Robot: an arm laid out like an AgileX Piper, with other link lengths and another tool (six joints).
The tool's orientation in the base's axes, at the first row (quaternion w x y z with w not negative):
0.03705 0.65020 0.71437 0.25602
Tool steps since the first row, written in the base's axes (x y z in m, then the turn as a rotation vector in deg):
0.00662 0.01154 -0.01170 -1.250 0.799 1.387
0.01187 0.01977 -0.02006 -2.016 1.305 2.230
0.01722 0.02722 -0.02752 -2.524 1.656 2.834
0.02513 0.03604 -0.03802 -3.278 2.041 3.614
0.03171 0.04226 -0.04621 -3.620 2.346 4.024
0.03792 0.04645 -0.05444 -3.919 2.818 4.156
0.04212 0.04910 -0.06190 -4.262 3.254 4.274
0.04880 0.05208 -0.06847 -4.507 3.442 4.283
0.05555 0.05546 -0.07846 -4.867 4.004 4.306
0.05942 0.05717 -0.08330 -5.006 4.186 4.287
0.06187 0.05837 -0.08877 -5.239 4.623 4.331
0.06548 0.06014 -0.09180 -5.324 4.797 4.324
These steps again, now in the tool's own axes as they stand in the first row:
0.00666 0.00145 0.01635 1.335 -0.545 -1.430
0.01132 0.00296 0.02823 2.167 -0.881 -2.295
0.01548 0.00491 0.03913 2.746 -1.085 -2.903
0.01971 0.00797 0.05407 3.444 -1.439 -3.747
0.02231 0.01072 0.06568 3.900 -1.574 -4.137
0.02303 0.01306 0.07654 4.430 -1.780 -4.217
0.02282 0.01385 0.08546 4.928 -2.033 -4.313
0.02279 0.01728 0.09468 5.146 -2.248 -4.356
0.02218 0.01937 0.10701 5.740 -2.553 -4.336
0.02185 0.02093 0.11324 5.928 -2.683 -4.315
0.02109 0.02092 0.11930 6.390 -2.866 -4.305
0.02137 0.02299 0.12388 6.566 -2.943 -4.276

